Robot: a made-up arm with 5 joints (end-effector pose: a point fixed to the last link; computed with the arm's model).
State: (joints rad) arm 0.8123 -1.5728 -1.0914 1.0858 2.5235
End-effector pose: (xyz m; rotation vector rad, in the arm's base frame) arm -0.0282 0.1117 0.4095 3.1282 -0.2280 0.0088
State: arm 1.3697 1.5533 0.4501 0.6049 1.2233
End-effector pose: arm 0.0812 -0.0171 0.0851 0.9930 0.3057 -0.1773
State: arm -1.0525 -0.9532 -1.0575 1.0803 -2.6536
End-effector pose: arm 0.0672 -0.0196 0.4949 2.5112 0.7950 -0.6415
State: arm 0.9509 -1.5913 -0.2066 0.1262 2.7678
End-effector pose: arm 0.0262 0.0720 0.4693 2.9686 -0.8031 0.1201
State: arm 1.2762 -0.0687 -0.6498 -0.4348 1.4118
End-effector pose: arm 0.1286 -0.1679 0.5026 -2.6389 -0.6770 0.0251
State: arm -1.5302 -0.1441 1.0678 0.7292 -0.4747
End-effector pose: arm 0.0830 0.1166 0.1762 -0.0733 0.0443 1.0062
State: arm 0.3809 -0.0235 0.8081 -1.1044 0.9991
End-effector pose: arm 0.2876 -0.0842 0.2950 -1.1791 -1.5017 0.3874
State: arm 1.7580 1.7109 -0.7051 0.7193 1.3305
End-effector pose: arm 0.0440 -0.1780 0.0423 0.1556 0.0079 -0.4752
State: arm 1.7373 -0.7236 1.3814 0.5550 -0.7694
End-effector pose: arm 0.0577 -0.1191 0.1932 -0.2113 -0.4269 -2.5204
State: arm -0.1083 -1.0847 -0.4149 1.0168 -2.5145
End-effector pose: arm 0.1271 0.0050 0.4708 2.3588 -0.5649 -1.3815
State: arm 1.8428 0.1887 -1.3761 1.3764 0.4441
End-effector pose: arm 0.0234 -0.1946 0.4323 -1.3415 -0.6508 -1.1941
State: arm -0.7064 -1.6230 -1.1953 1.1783 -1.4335
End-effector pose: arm -0.0485 -0.1083 0.3882 -2.7345 1.4114 -0.0403
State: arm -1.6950 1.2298 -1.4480 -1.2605 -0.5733
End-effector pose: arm 0.0468 0.2521 0.3762 2.8051 -1.2268 0.0721
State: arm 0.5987 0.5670 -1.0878 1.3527 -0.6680
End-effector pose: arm 0.2955 -0.1487 0.3184 0.0468 -0.7913 -1.2514
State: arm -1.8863 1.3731 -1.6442 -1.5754 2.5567
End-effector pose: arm 0.0093 0.2113 0.3657 -0.9059 -2.8197 -0.3329
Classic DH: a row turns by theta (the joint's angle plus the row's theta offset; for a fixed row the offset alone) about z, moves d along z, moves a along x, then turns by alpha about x. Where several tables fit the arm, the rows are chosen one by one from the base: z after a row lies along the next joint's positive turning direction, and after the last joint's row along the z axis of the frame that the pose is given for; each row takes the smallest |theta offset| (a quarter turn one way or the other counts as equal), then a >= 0, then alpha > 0; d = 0 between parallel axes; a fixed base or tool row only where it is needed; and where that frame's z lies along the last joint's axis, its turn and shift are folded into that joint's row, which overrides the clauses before.
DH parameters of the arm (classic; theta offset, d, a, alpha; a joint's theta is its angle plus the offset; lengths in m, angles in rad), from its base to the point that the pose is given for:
base (fixed): 0 0 0.078 3.1416
joint 1: 0 -0.2546 0.0417 1.5708
joint 2: -1.3274 0 0.0942 0
joint 3: 1.289 0 0.1146 0
joint 4: -1.5324 -0.0003 0 1.5708
joint 5: -0.0487 -0.0837 0 0

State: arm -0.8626 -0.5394 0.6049 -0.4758 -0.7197
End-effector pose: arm 0.2119 0.1559 0.3750 1.4428 -1.3584 0.0612
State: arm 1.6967 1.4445 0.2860 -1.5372 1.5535
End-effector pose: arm 0.0521 -0.2019 0.1138 -1.3787 0.0413 -0.1605
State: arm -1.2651 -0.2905 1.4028 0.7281 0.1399
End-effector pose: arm 0.0992 0.0663 0.1673 -0.1613 0.2426 1.3475
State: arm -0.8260 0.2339 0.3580 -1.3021 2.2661
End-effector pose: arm 0.2449 0.1806 0.3326 -1.8065 -2.1636 1.2921
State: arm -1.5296 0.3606 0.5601 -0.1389 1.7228
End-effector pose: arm 0.0877 0.2272 0.1847 0.0856 1.1828 -2.8471
